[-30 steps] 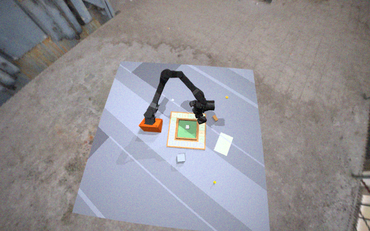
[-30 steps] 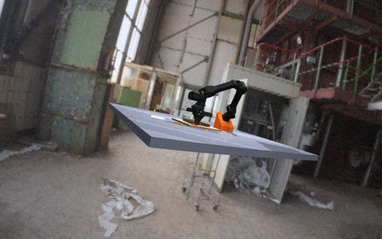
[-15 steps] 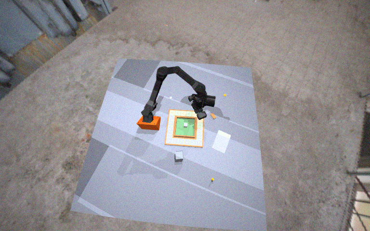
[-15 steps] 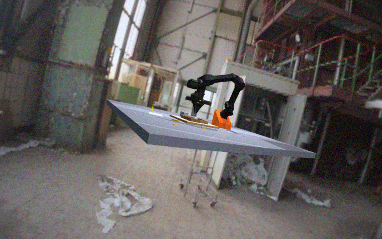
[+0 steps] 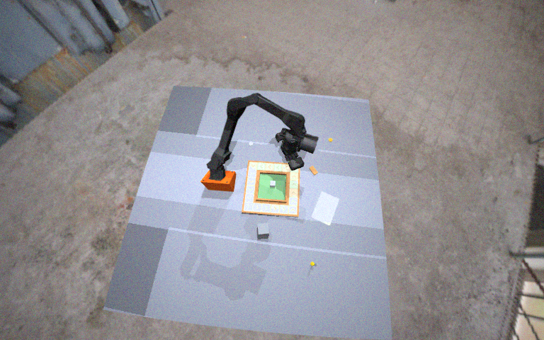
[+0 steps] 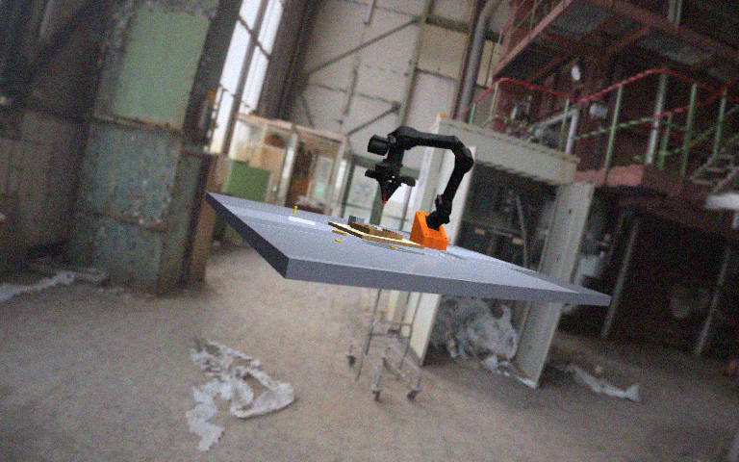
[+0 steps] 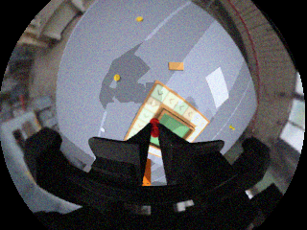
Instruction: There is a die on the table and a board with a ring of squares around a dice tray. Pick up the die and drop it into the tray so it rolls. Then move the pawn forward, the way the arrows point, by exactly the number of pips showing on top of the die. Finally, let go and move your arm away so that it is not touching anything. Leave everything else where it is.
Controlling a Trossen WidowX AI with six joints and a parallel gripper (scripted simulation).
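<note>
The white cube is 5 cm behind my gripper tip, 11 cm to the right of it and 12 cm below it. From my gripper tip the other things lie so: orange block 15 cm ahead, 2 cm to the left, 14 cm below; green dice tray 5 cm behind, 12 cm to the right, 14 cm below; red pawn 1 cm above.
</note>
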